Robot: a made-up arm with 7 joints. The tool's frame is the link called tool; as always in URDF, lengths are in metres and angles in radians. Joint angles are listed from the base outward.
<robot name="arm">
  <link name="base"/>
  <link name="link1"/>
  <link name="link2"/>
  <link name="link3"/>
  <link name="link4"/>
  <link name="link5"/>
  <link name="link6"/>
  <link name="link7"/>
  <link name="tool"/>
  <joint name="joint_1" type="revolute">
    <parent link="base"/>
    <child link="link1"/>
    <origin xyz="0 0 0.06" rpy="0 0 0"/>
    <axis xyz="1 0 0"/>
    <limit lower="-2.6" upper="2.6"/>
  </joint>
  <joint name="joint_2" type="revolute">
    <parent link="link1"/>
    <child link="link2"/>
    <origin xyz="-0.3 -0.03 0.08" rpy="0 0 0"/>
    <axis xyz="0 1 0"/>
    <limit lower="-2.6" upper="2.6"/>
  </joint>
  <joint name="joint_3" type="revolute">
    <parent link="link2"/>
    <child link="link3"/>
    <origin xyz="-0.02 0.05 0.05" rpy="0 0 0"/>
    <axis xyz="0 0 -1"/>
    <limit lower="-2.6" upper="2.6"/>
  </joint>
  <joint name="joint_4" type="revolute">
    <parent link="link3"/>
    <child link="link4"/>
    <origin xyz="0.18 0.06 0.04" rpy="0 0 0"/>
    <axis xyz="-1 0 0"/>
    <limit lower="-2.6" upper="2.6"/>
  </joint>
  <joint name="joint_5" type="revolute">
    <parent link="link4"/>
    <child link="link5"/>
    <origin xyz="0.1 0.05 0.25" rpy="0 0 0"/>
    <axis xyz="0 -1 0"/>
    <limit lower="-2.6" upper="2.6"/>
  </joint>
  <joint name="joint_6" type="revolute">
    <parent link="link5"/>
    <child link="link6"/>
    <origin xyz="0.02 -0.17 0.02" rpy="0 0 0"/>
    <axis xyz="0 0 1"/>
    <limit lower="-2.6" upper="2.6"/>
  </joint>
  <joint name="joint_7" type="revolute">
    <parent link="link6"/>
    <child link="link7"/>
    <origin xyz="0.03 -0.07 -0.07" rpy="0 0 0"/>
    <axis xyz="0 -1 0"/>
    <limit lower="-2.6" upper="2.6"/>
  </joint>
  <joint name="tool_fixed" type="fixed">
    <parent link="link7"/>
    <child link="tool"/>
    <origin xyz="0.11 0.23 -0.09" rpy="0 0 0"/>
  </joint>
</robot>
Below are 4 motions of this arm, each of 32 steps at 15 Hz.
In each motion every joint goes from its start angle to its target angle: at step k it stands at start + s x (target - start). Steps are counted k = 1, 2, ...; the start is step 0. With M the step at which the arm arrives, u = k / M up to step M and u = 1 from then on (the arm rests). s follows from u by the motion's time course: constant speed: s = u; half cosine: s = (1 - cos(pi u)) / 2; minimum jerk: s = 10 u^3 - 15 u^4 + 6 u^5.
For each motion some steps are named. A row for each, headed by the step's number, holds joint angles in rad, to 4 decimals.
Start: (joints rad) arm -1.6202 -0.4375 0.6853 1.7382 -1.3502 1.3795 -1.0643
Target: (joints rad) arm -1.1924 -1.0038 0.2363 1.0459 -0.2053 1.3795 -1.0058
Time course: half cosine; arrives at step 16
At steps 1, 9, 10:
1: -1.6161 -0.4429 0.6810 1.7315 -1.3392 1.3795 -1.0637
9: -1.3646 -0.7759 0.4170 1.3245 -0.6661 1.3795 -1.0293
10: -1.3244 -0.8290 0.3749 1.2596 -0.5587 1.3795 -1.0239

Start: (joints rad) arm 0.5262 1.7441 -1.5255 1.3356 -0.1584 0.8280 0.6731
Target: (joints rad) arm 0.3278 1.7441 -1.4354 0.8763 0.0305 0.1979 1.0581
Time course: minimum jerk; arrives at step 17
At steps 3, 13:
3: 0.5180 1.7441 -1.5218 1.3166 -0.1506 0.8019 0.6891
13: 0.3454 1.7441 -1.4434 0.9170 0.0138 0.2537 1.0240

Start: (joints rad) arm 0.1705 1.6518 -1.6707 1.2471 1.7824 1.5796 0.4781
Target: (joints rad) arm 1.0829 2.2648 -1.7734 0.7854 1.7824 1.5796 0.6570
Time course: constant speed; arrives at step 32
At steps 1, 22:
1: 0.1990 1.6710 -1.6739 1.2327 1.7824 1.5796 0.4837
22: 0.7978 2.0732 -1.7413 0.9297 1.7824 1.5796 0.6011

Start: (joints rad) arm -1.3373 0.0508 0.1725 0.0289 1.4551 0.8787 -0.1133
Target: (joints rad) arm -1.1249 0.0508 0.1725 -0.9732 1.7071 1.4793 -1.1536
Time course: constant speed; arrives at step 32
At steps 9, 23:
9: -1.2776 0.0508 0.1725 -0.2529 1.5260 1.0476 -0.4059
23: -1.1846 0.0508 0.1725 -0.6914 1.6362 1.3104 -0.8610

